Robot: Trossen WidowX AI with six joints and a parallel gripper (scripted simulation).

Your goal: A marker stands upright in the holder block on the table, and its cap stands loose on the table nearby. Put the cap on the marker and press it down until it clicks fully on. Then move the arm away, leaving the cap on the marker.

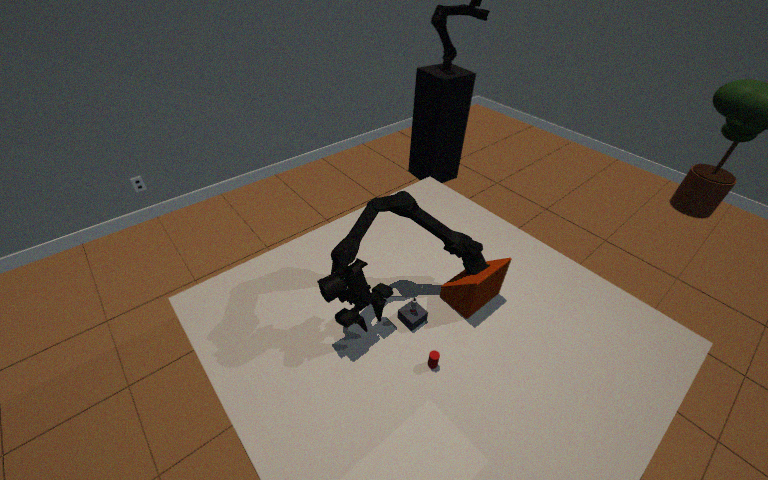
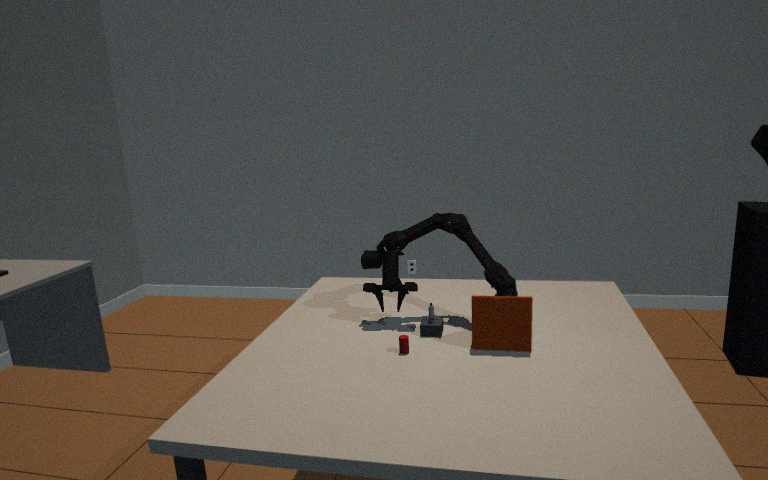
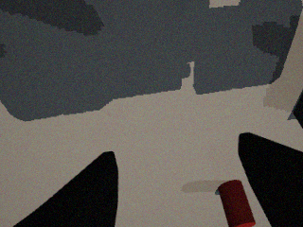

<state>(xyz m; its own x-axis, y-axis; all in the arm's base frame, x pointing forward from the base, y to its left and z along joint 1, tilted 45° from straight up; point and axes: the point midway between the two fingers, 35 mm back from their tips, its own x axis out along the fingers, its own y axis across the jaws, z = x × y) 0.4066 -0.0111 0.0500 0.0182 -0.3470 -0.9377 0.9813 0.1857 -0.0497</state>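
The red cap is 100 mm behind my gripper tip, 180 mm to the left of it and 30 mm below it. Also, from my gripper tip: holder block 150 mm behind, 10 mm to the left, 40 mm below.
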